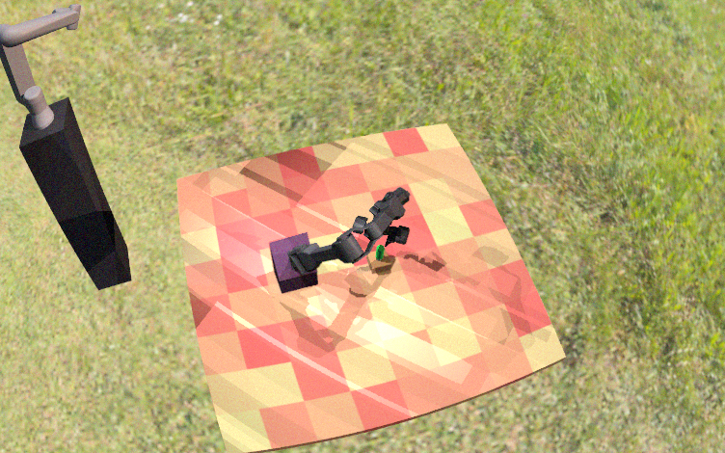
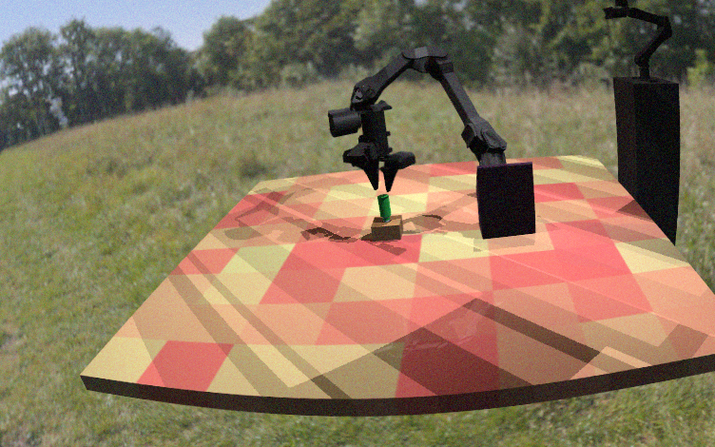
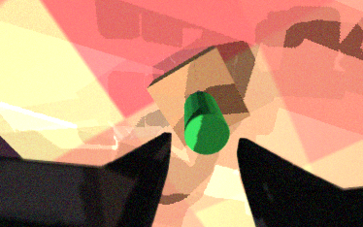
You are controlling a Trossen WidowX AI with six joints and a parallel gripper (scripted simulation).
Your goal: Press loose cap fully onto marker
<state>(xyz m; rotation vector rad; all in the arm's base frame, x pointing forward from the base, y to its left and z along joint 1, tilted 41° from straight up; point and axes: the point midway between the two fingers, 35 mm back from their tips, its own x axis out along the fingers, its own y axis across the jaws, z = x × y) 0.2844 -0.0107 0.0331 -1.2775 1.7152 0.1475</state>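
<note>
My gripper tip is 4 cm above the green marker cap.
</note>
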